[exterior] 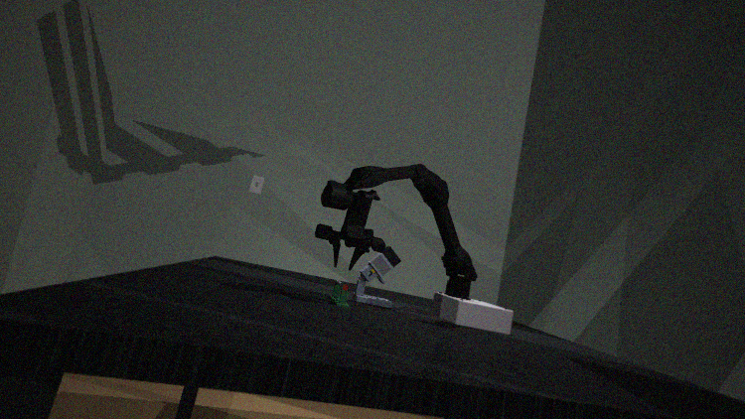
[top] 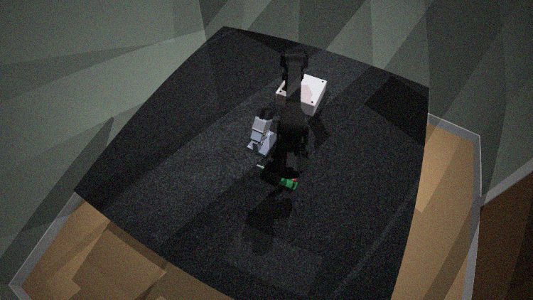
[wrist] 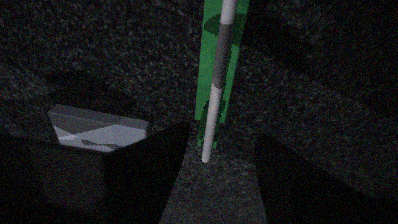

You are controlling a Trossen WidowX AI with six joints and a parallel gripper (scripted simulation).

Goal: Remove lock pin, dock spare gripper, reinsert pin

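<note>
My gripper tip is now 10 mm past the green pad, 10 mm to the right of it and 60 mm above it. The rest, counted from my gripper tip: socket 110 mm behind, 120 mm to the right, 30 mm below; spare gripper 130 mm behind, 120 mm to the right, 30 mm above.
</note>
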